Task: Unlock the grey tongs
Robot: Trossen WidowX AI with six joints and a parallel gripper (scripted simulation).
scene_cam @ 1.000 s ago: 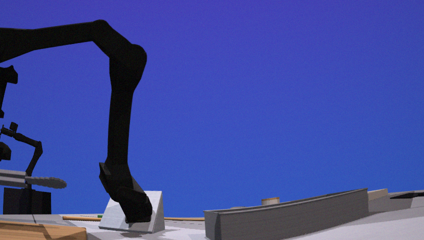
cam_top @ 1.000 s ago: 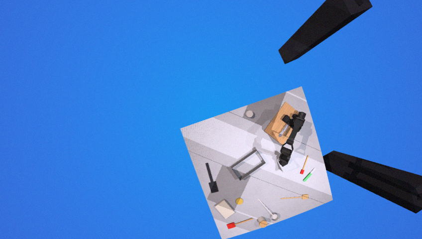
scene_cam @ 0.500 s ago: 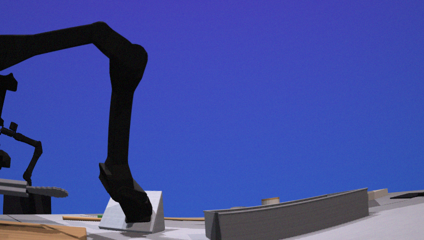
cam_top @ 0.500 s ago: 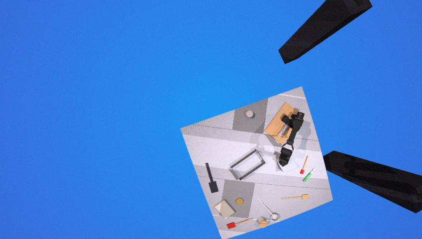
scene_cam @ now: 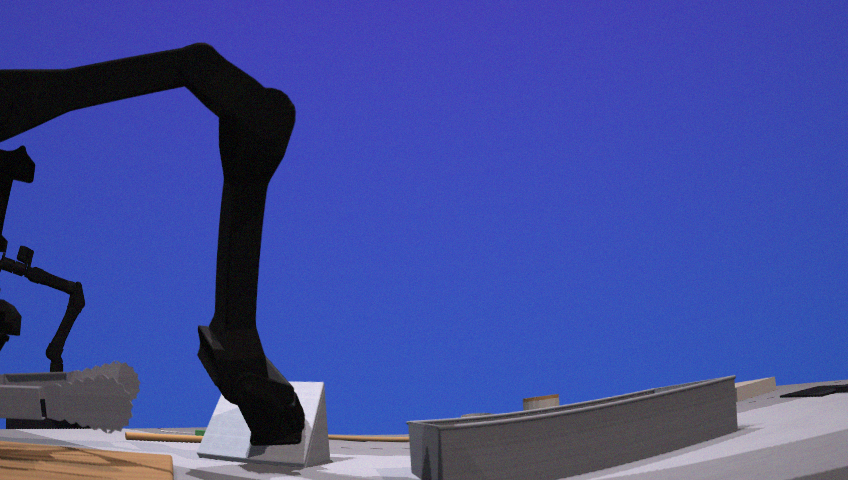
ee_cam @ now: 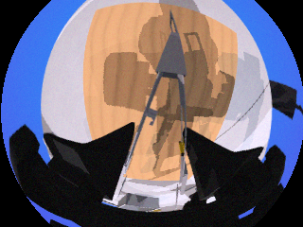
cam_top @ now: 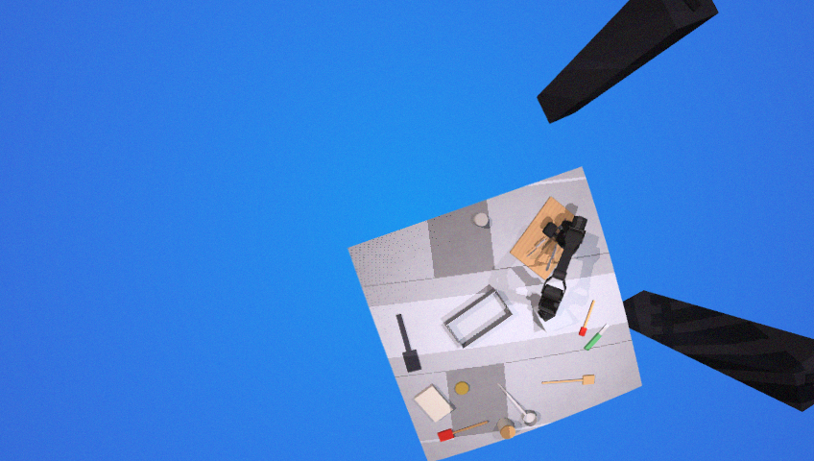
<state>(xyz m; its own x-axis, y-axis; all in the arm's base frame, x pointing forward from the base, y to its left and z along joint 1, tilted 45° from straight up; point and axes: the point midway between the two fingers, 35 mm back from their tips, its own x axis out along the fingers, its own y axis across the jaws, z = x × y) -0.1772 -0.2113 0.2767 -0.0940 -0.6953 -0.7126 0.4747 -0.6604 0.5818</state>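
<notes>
My gripper tip is now 20 mm to the right of the yellow lock piece and 10 mm below it. The rest, counted from my gripper tip: green-handled tool 50 mm behind, 610 mm to the left, 40 mm below; grey roasting tin 500 mm ahead, 220 mm to the left, 20 mm below; wooden board 10 mm ahead, 40 mm below.
</notes>
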